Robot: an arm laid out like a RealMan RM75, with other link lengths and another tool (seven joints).
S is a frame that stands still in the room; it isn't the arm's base.
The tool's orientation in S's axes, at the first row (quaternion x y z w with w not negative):
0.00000, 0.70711, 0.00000, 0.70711
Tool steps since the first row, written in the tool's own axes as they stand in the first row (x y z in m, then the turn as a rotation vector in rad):
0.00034, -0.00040, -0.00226, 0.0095, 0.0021, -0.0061
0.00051, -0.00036, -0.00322, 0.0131, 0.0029, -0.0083
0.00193, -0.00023, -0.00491, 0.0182, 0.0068, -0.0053
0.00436, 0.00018, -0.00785, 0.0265, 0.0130, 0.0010
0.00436, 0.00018, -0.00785, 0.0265, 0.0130, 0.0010
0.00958, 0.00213, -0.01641, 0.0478, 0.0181, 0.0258
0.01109, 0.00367, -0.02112, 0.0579, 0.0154, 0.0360
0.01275, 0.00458, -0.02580, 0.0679, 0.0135, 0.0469
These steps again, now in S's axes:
-0.00226, -0.00040, -0.00034, -0.0061, 0.0021, -0.0095
-0.00322, -0.00036, -0.00051, -0.0083, 0.0029, -0.0131
-0.00491, -0.00023, -0.00193, -0.0053, 0.0068, -0.0182
-0.00785, 0.00018, -0.00436, 0.0010, 0.0130, -0.0265
-0.00785, 0.00018, -0.00436, 0.0010, 0.0130, -0.0265
-0.01641, 0.00213, -0.00958, 0.0258, 0.0181, -0.0478
-0.02112, 0.00367, -0.01109, 0.0360, 0.0154, -0.0579
-0.02580, 0.00458, -0.01275, 0.0469, 0.0135, -0.0679

